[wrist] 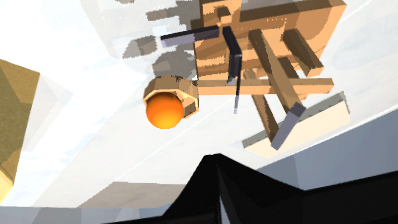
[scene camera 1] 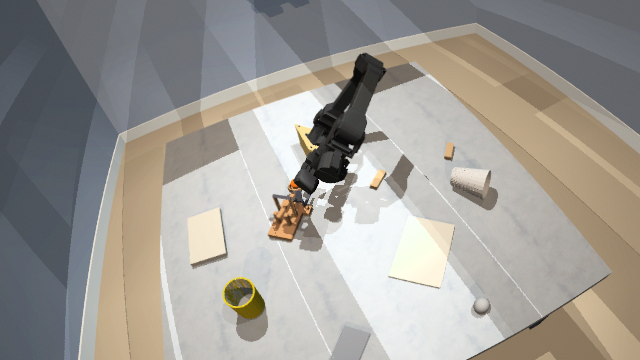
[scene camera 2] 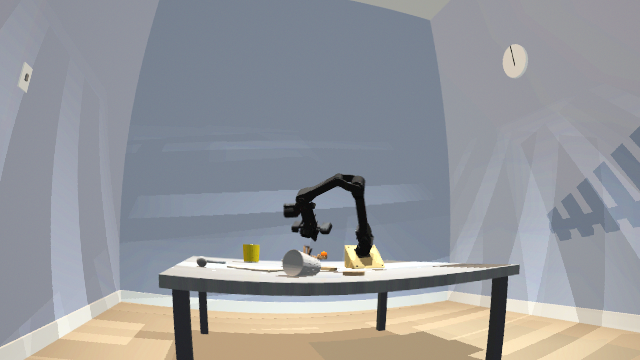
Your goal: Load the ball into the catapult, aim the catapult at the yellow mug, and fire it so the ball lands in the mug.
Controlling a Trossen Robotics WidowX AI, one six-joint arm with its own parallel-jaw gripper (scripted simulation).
A white cup shows in scene camera 1 and in scene camera 2; in the wrist view it is out of frame. One and the same spot on the white cup: (scene camera 2: pixel 295 263) is (scene camera 1: pixel 466 188).
